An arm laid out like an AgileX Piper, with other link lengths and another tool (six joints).
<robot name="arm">
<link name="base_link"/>
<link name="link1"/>
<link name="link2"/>
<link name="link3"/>
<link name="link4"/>
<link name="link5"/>
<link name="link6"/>
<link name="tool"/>
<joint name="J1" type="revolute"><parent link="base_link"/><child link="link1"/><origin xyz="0 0 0.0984" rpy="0 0 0"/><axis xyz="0 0 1"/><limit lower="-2.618" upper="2.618"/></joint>
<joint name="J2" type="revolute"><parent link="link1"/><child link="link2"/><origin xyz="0 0 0" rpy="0 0 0"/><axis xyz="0 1 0"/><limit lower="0" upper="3.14"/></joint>
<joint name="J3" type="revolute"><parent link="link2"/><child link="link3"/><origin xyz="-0.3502 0 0.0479" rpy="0 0 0"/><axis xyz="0 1 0"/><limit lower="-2.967" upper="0"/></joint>
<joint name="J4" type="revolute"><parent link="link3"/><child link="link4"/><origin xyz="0.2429 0 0.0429" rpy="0 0 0"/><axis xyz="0.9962 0 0.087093"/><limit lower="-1.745" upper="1.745"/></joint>
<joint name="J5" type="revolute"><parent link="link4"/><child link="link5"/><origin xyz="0 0 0" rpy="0 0 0"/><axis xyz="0 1 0"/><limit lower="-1.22" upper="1.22"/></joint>
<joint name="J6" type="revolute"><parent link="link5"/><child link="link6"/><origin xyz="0.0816 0 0.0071" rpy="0 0 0"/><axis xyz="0.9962 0 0.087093"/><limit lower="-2.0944" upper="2.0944"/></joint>
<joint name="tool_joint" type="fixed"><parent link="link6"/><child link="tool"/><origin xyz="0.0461 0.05 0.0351" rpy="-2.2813 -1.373 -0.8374"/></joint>
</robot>
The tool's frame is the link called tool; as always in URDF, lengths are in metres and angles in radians.
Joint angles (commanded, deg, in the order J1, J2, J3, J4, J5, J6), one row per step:
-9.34 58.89 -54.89 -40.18 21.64 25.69
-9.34 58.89 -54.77 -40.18 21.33 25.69
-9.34 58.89 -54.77 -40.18 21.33 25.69
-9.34 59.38 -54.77 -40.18 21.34 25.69
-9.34 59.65 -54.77 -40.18 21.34 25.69
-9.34 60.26 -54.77 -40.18 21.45 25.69
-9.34 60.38 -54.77 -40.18 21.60 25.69
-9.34 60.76 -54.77 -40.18 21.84 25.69
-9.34 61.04 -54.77 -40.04 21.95 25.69
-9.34 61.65 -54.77 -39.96 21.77 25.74
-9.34 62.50 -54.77 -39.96 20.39 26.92
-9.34 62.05 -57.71 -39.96 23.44 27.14
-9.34 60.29 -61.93 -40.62 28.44 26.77
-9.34 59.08 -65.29 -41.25 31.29 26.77
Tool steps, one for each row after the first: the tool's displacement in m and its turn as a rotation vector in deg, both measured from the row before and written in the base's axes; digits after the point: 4 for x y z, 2 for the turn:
0.0001 0.0005 -0.0002 -0.02 -0.11 0.20
0.0000 0.0000 0.0000 0.00 0.00 0.00
0.0028 -0.0005 -0.0021 0.08 0.49 -0.01
0.0015 -0.0003 -0.0012 0.04 0.27 0.00
0.0034 -0.0007 -0.0029 0.11 0.68 -0.07
0.0006 -0.0003 -0.0008 0.04 0.23 -0.10
0.0020 -0.0007 -0.0021 0.09 0.56 -0.15
0.0015 -0.0004 -0.0014 0.20 0.34 -0.07
0.0034 -0.0003 -0.0023 0.20 0.43 0.10
0.0053 0.0009 -0.0002 1.03 -0.66 0.52
-0.0031 -0.0044 0.0164 -0.01 -1.12 -2.03
-0.0136 -0.0060 0.0264 -1.12 -1.90 -3.17
-0.0114 -0.0031 0.0222 -0.72 -2.33 -1.94

